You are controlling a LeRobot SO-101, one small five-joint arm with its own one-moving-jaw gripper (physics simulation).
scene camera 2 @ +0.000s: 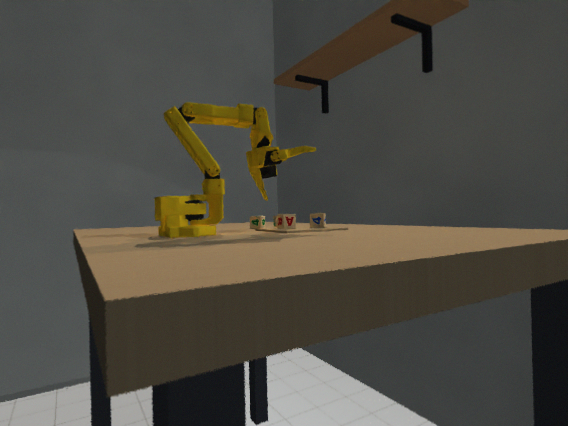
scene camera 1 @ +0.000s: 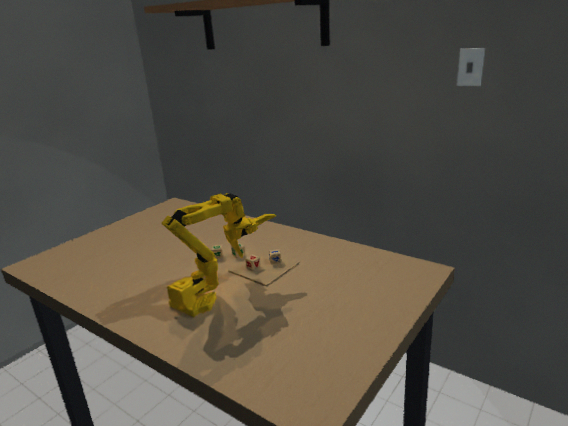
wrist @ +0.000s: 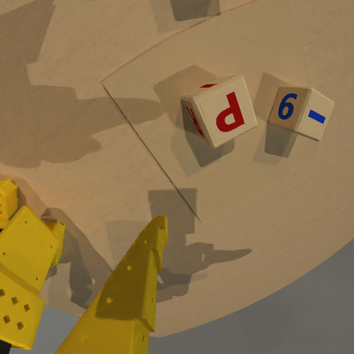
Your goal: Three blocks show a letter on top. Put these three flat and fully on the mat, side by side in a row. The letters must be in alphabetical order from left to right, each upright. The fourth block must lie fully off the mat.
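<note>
A block with red marks rests on the thin mat. Its face towards the wrist camera shows a red P, turned round in that view. A blue-marked block stands apart from it near the mat's far side, showing a 6 and a bar. One green-marked block stands left of the mat. Another is partly hidden. My gripper is fully open and empty, above the blocks; one jaw shows in the wrist view.
The blocks and the arm's base stand on the wooden table. A wall shelf hangs high behind. A dark, cut-off shape is at the wrist view's top border, near the mat's edge.
</note>
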